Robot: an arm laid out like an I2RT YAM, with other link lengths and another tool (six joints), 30 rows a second.
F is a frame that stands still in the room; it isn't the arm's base.
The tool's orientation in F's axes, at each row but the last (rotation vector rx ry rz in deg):
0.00, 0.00, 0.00
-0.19, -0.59, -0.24
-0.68, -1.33, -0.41
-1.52, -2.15, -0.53
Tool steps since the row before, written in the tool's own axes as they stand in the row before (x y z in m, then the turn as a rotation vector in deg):
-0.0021, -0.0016, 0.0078, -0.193, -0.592, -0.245
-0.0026, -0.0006, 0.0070, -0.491, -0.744, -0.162
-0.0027, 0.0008, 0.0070, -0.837, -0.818, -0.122
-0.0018, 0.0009, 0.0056, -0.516, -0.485, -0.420
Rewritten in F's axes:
-0.0021, -0.0016, 0.0078, -0.193, -0.592, -0.245
-0.0027, -0.0006, 0.0070, -0.492, -0.742, -0.165
-0.0029, 0.0009, 0.0069, -0.840, -0.814, -0.132
-0.0020, 0.0011, 0.0055, -0.505, -0.492, -0.426

